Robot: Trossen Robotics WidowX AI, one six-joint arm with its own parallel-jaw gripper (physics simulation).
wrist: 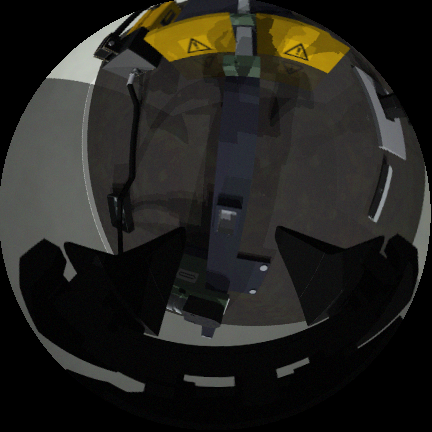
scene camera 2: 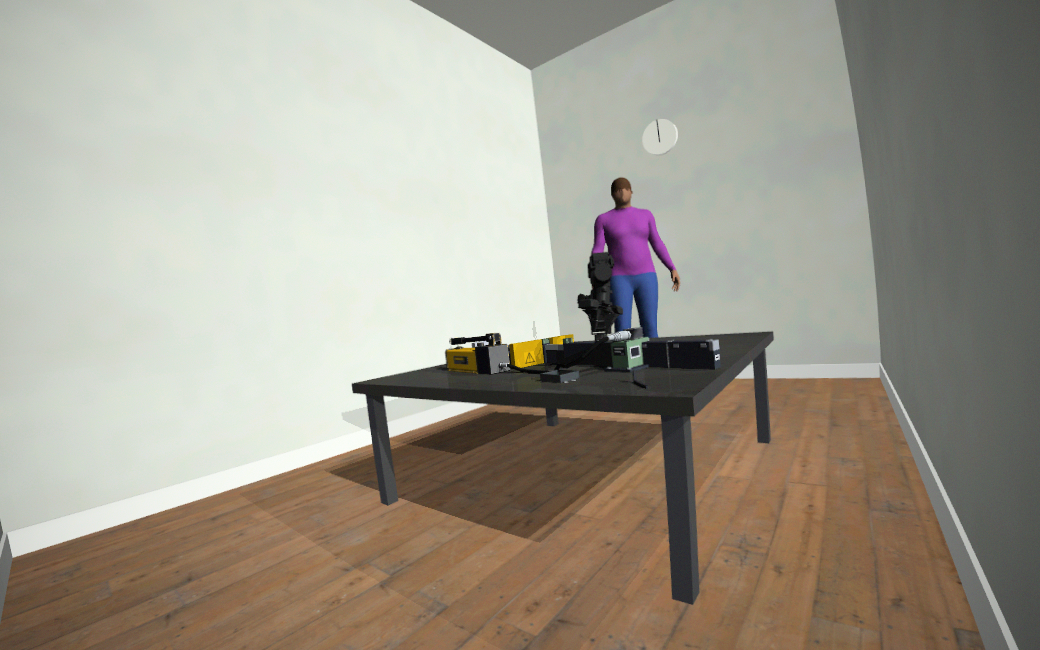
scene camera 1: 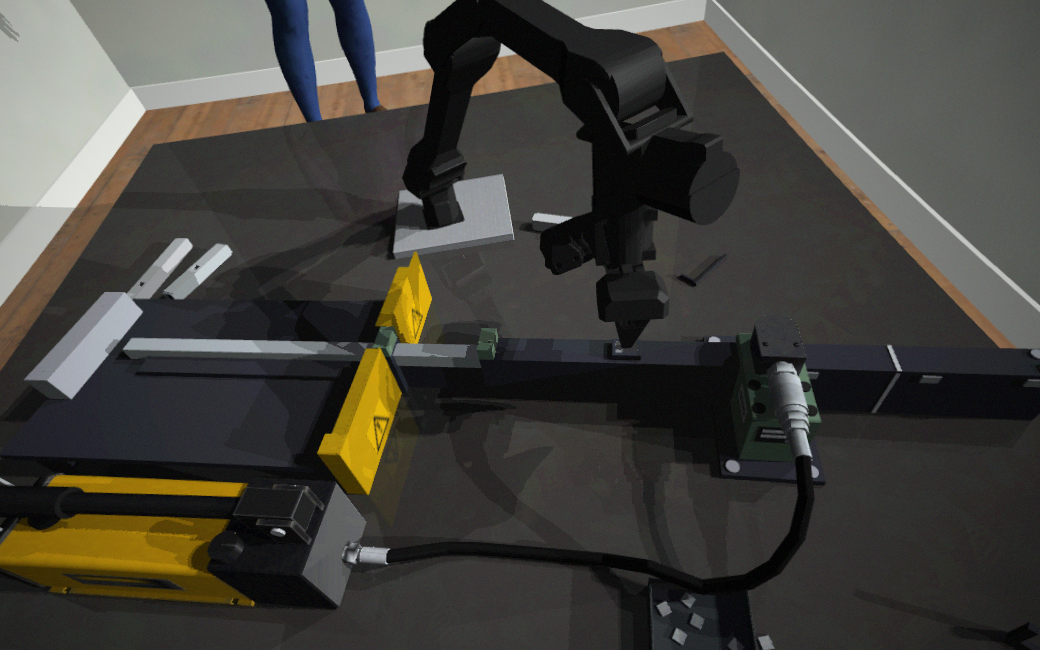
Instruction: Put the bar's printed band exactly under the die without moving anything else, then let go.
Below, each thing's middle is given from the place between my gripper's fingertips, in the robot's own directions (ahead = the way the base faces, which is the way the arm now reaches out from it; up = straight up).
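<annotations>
Connector (scene camera 1: 785,387): my gripper 12 cm to the right of it, 12 cm short of it, 1 cm above it. Yellow and black box (scene camera 1: 274,540): 50 cm to the right of my hand, 5 cm ahead of it, 4 cm below it. Going by their middles, connector nearest to my gripper of the things named here.
</annotations>
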